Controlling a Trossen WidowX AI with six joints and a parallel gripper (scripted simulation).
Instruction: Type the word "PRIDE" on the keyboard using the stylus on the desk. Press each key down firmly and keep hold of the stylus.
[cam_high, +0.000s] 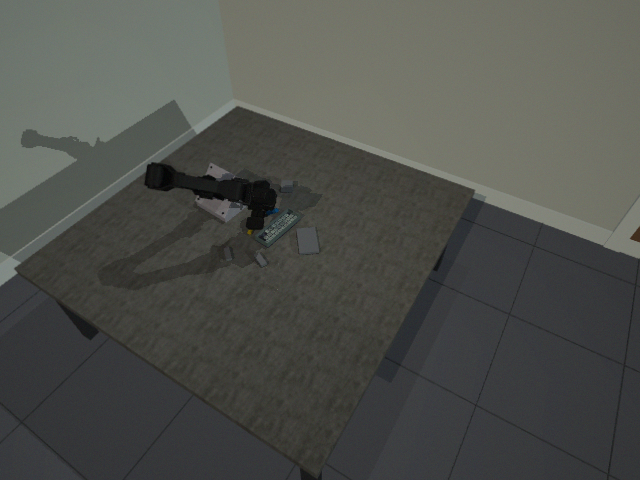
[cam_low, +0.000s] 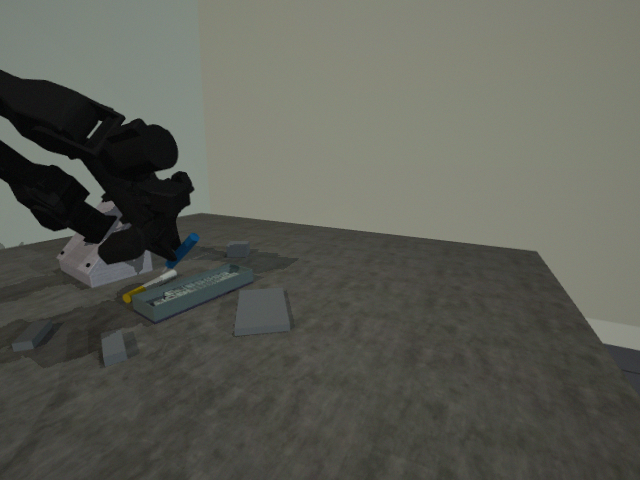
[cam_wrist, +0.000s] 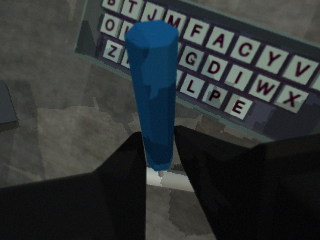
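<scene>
Right now the blue stylus is 10 mm below my gripper tip and 10 mm behind it. The rest, counted from my gripper tip: yellow-and-white pen 60 mm below, 50 mm behind, 40 mm to the right; then flat grey slab 180 mm ahead, 60 mm below, 10 mm to the left.
</scene>
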